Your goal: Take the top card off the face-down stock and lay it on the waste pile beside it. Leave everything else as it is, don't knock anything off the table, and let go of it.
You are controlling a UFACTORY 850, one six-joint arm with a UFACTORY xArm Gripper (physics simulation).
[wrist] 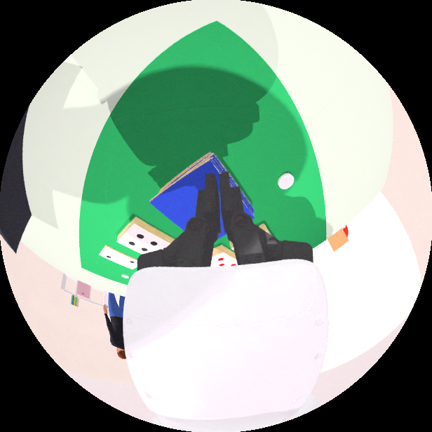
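Note:
The face-down stock (pixel 177 202) is a thick blue-backed pile in the middle of the wrist view, with its layered card edges showing along the upper sides. My gripper (pixel 219 185) is shut and empty, with its fingertips over the stock near its upper corner. I cannot tell whether they touch the top card. A thick face-up pile with black pips (pixel 147 243), which looks like the waste pile, lies beside the stock at the lower left. It is partly hidden by the gripper.
A face-up card with two black pips (pixel 118 256) lies at the lower left. Face-up cards with red pips (pixel 225 258) show partly under the gripper. A white disc (pixel 286 181) lies right of the stock on the green mat (pixel 215 42). An orange block (pixel 338 240) shows at the right.

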